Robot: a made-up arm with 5 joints.
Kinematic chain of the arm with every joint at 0, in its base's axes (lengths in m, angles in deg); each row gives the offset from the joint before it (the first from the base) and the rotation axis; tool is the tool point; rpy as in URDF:
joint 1: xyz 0 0 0.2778 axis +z
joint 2: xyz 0 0 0 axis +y
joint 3: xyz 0.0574 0 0.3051 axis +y
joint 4: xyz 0.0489 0 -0.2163 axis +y
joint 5: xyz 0.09 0 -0.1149 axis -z
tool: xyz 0 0 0 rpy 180 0 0
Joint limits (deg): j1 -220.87..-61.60 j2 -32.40..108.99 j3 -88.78..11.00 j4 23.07..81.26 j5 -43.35..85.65
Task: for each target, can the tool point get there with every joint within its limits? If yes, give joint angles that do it. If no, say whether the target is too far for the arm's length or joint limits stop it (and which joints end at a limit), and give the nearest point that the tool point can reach.
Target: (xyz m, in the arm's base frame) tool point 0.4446 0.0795 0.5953
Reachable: no: joint limits stop it (at a limit: joint 1, joint 2, joint 4) | nearest point 0.0997 -0.1844 0.6030 | short by 0.434 m
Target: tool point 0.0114 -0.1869 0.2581
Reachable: yes | joints -86.50 -4.83 -14.76 42.90 35.72
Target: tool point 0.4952 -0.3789 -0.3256
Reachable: no: too far | nearest point 0.1848 -0.3419 -0.1345 | short by 0.366 m
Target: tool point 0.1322 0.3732 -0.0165
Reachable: no: joint limits stop it (at a limit: joint 2) | nearest point 0.0300 0.0848 0.0482 | short by 0.313 m
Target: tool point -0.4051 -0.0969 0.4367
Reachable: yes | joints -166.55 3.94 -61.87 33.82 -10.37
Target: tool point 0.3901 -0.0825 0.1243
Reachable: no: joint limits stop it (at a limit: joint 2) | nearest point 0.0958 -0.0203 0.1243 | short by 0.301 m
